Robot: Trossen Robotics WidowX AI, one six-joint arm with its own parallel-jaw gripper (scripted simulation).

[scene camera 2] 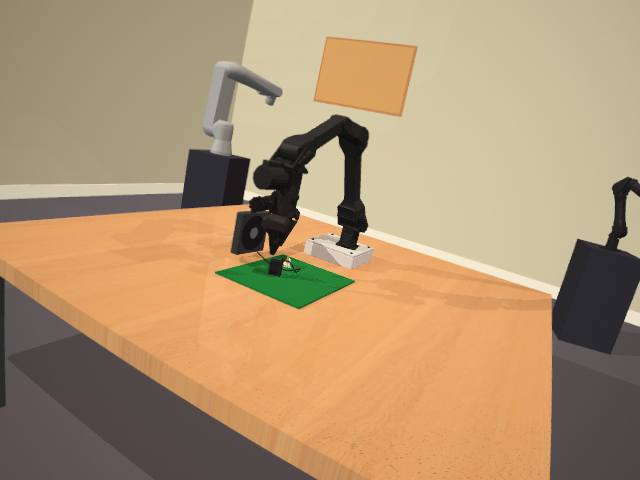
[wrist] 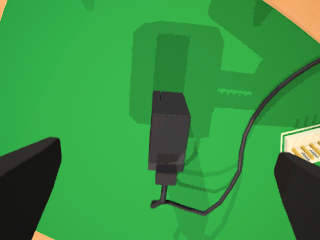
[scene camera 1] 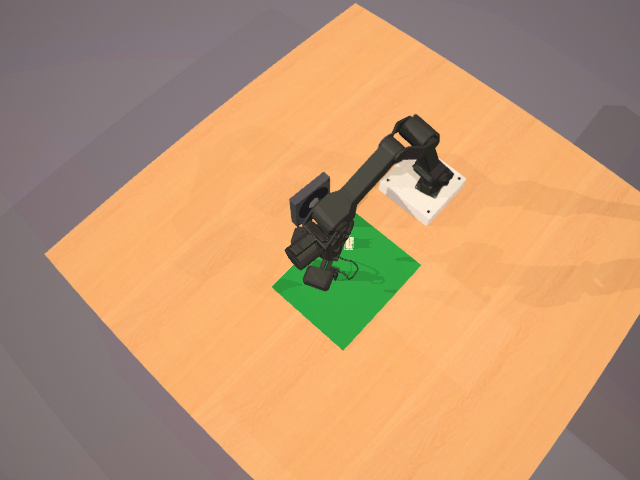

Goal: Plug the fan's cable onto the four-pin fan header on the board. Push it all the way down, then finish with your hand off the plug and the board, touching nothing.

The gripper shows in scene camera 2 (275, 250), in the wrist view (172, 157) and in scene camera 1 (328, 264). The same spot on a black fan: (scene camera 2: 248, 233) is (scene camera 1: 307, 207). One and the same spot on a green board: (wrist: 88, 79) is (scene camera 1: 317, 289).
